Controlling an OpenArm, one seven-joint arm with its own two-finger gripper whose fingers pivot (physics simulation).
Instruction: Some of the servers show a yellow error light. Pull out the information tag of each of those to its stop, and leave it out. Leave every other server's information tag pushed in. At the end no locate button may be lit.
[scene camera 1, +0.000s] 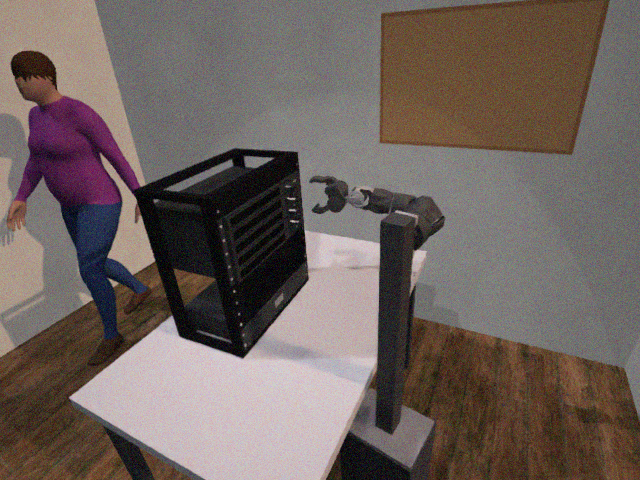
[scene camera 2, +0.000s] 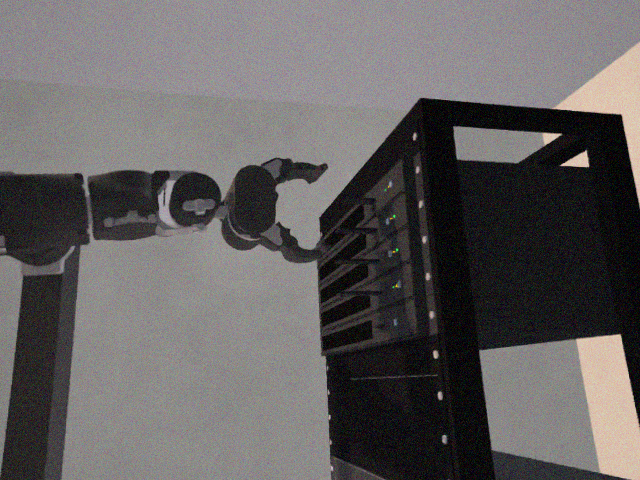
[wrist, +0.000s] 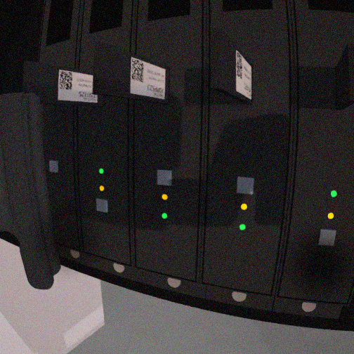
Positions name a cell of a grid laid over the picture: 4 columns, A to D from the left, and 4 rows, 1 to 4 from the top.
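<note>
You'd find my gripper (scene camera 2: C2) in the scene, and scene camera 1 gives me the gripper (scene camera 1: B2) too. There's also a black server rack (scene camera 2: D3), and I can see that rack (scene camera 1: B2) from the other scene camera, plus the rack (wrist: C3) from the wrist.
</note>
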